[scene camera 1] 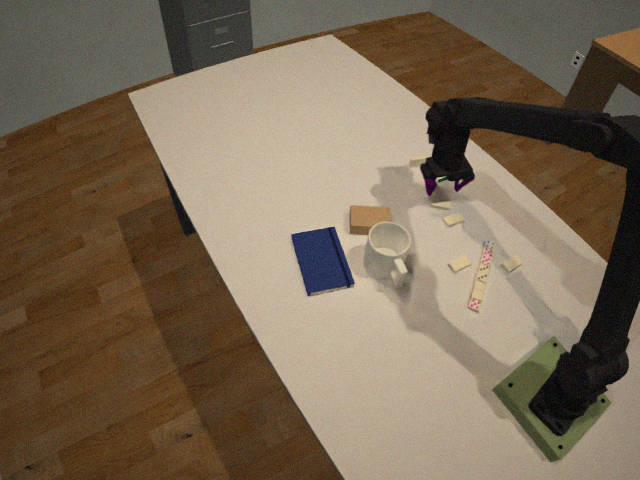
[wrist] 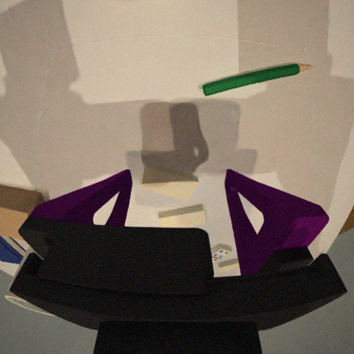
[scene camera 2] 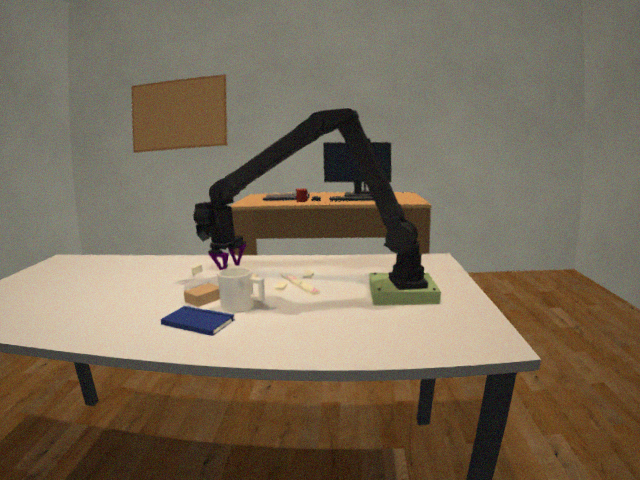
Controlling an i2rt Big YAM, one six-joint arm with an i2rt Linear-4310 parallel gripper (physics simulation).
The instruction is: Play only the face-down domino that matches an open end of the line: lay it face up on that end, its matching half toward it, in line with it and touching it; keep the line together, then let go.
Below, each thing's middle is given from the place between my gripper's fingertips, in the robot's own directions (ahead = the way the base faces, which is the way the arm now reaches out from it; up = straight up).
Labels:
Now: the green pencil (wrist: 239,80) 90 mm to the right of my hand, 30 mm ahead of it and 20 mm below it. The rest, counted from my hand: blue notebook (scene camera 1: 324,268): 370 mm to the left, 40 mm ahead, 20 mm below; brown block (scene camera 1: 362,218): 210 mm to the left, 50 mm ahead, 10 mm below.

